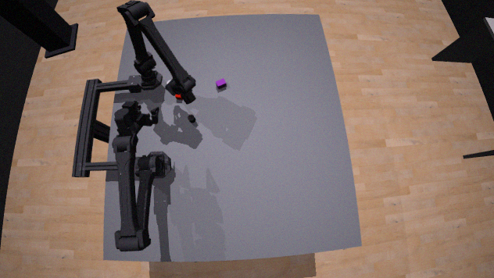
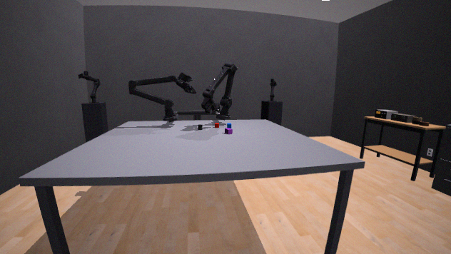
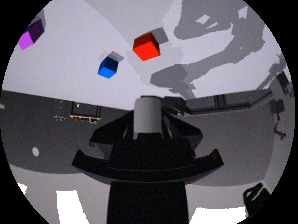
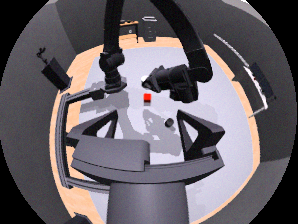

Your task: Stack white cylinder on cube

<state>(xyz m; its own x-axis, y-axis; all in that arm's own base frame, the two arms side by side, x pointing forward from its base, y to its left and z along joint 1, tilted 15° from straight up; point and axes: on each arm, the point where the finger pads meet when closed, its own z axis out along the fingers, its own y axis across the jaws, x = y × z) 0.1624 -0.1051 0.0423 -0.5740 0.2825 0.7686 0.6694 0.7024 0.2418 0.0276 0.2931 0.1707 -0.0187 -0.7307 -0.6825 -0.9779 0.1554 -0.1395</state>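
My left gripper is now 140 mm above the red cube, 10 mm to the left of it and 10 mm short of it. The rest, counted from my left hand: white cylinder: right at my left hand; then dark cylinder: 180 mm to the right, 130 mm below, 70 mm ahead; then blue cube: 140 mm below, 110 mm to the left, 50 mm ahead.
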